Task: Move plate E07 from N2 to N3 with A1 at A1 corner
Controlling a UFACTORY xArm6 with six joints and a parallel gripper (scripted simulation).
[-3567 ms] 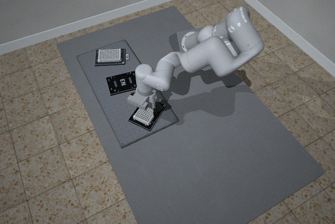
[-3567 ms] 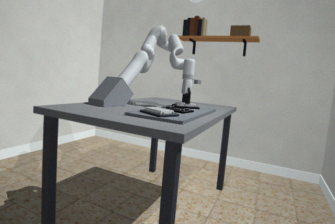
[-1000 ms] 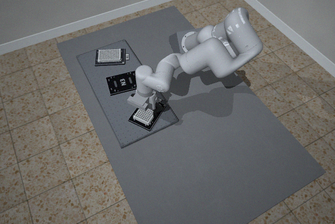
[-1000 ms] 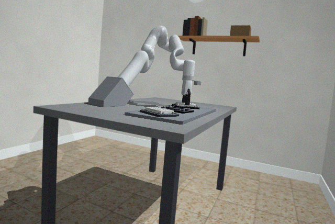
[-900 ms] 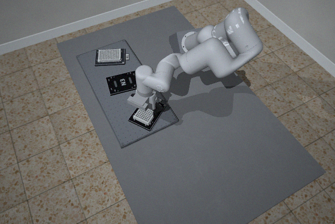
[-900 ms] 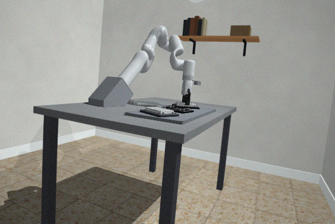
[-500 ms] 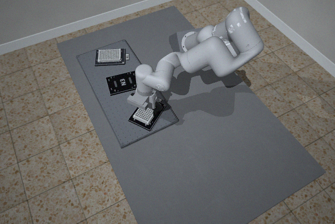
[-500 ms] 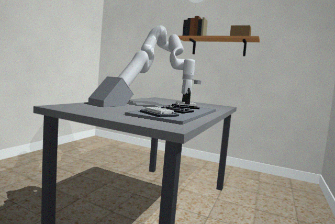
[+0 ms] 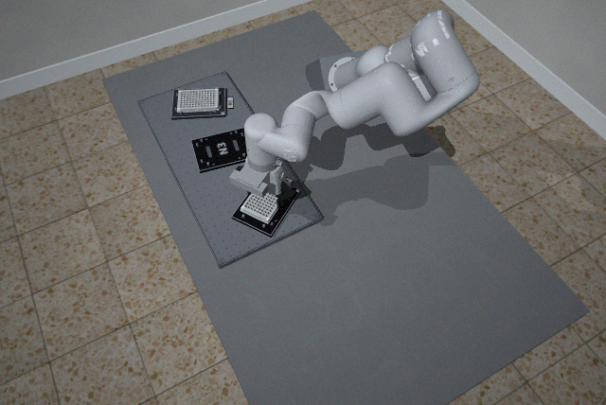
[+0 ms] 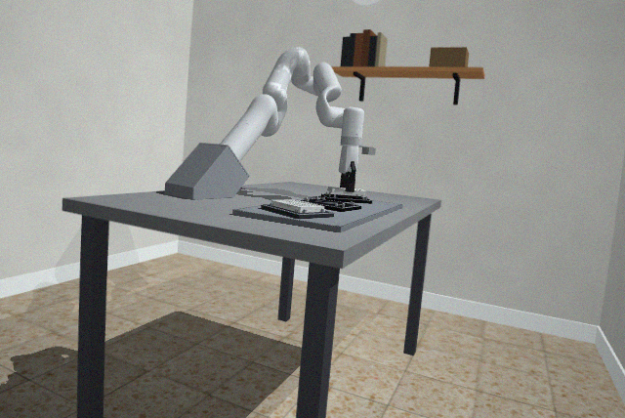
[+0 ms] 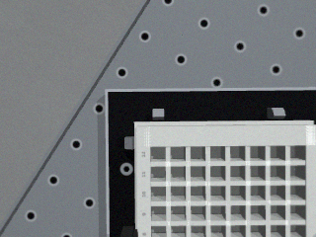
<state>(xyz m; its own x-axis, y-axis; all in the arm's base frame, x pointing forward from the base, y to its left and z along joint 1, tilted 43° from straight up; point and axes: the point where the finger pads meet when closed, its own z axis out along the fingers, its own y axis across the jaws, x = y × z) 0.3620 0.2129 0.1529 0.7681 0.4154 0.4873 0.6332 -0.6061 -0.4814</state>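
Now: hand 4 cm above the nest N2. Also, from my hand: black nest 5 cm ahead, 23 cm to the right, 4 cm below.
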